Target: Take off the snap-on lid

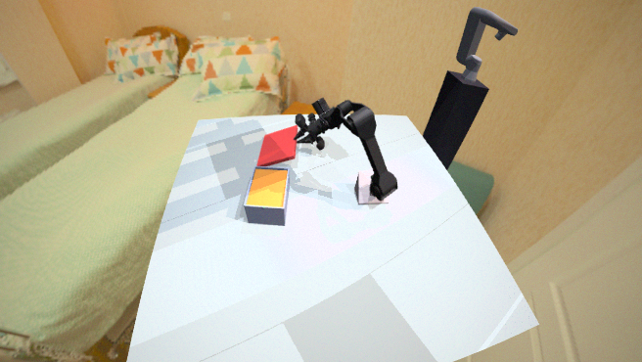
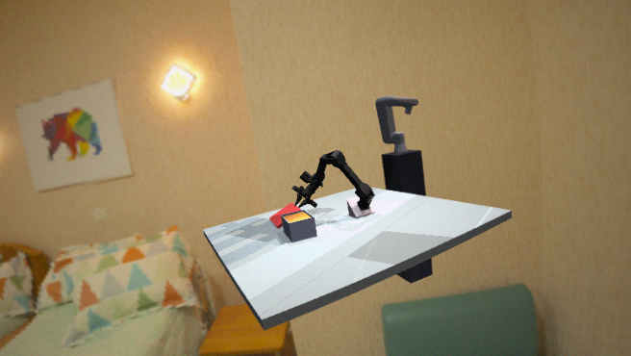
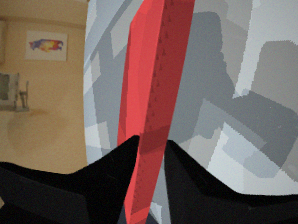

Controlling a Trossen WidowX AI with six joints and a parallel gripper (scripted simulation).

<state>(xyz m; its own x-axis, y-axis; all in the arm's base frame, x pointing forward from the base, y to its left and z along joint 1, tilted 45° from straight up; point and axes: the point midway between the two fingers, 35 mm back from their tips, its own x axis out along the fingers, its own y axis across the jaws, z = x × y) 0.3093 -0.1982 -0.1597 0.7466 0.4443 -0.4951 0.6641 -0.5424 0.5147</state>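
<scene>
My gripper tip is 8 cm short of the red lid and 3 cm above it. From my gripper tip the other things lie so: storage box: 9 cm ahead, 30 cm to the left, 2 cm below.
</scene>
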